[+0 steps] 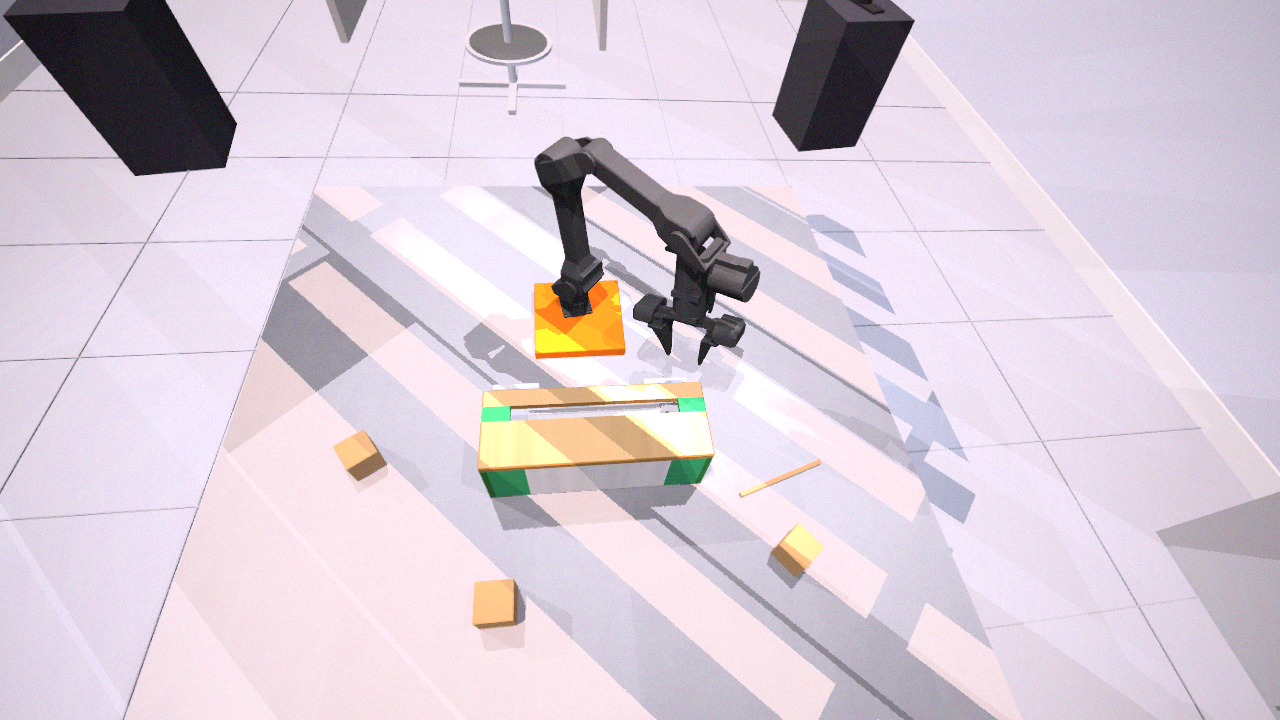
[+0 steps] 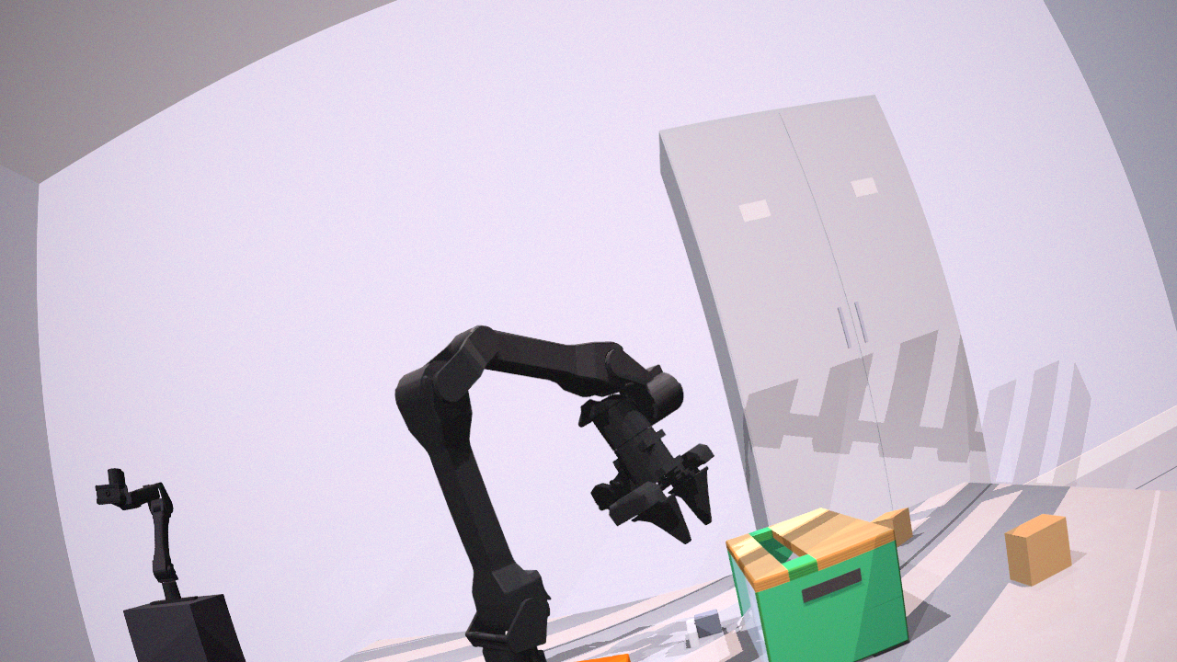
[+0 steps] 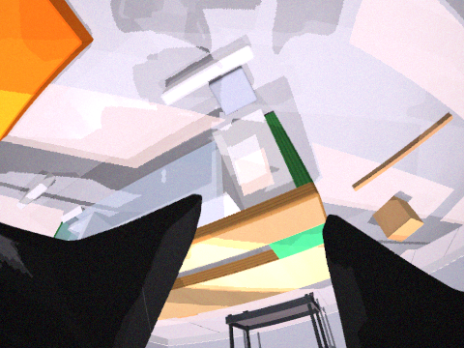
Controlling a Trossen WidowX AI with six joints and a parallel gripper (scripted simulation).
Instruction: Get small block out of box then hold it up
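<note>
My gripper tip is now 14 cm above the grey block, 1 cm to the right of it and 1 cm past it. Also, from my gripper tip: thin stick (21 cm ahead, 15 cm to the left, 15 cm below); then box (17 cm to the right, 9 cm below, 4 cm ahead).
</note>
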